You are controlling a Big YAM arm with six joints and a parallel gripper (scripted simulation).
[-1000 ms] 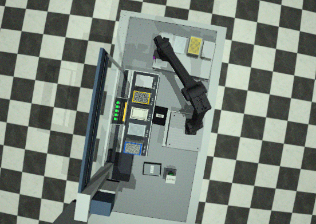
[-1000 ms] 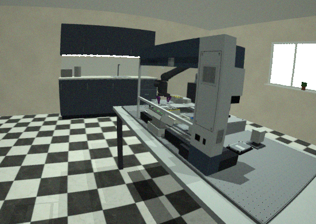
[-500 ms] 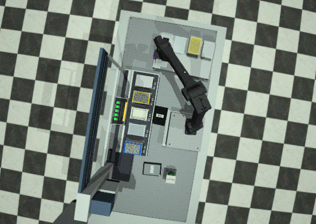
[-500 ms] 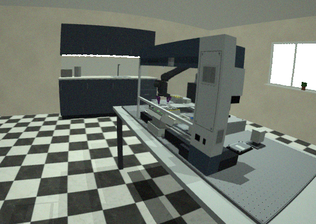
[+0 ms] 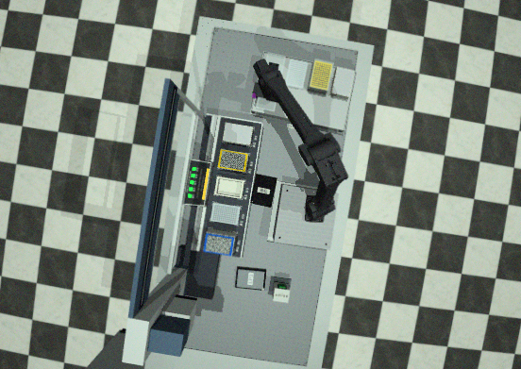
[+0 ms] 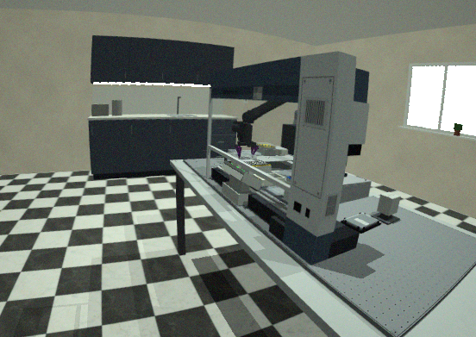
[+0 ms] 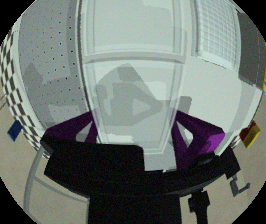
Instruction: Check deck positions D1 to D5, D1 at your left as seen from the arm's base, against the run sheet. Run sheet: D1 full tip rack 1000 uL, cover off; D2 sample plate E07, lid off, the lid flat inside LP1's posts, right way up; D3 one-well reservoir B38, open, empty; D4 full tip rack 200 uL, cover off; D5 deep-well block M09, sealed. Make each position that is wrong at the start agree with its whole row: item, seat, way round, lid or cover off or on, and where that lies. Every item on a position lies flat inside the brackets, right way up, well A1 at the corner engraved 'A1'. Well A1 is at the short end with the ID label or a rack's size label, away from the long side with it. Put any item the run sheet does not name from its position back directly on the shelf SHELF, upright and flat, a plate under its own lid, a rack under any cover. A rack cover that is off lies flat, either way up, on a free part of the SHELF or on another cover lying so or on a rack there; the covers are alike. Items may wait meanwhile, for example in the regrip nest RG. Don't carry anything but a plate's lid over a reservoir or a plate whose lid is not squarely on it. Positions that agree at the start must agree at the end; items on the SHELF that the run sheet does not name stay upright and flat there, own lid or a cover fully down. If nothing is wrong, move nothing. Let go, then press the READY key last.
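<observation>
My hand is 10 mm below the clear rack cover. Round my hand: white-topped block (120 mm ahead, 180 mm to the left); shelf (170 mm behind, 50 mm to the right, 20 mm below); yellow-framed tip rack (130 mm ahead, 300 mm to the left, 20 mm above).
</observation>
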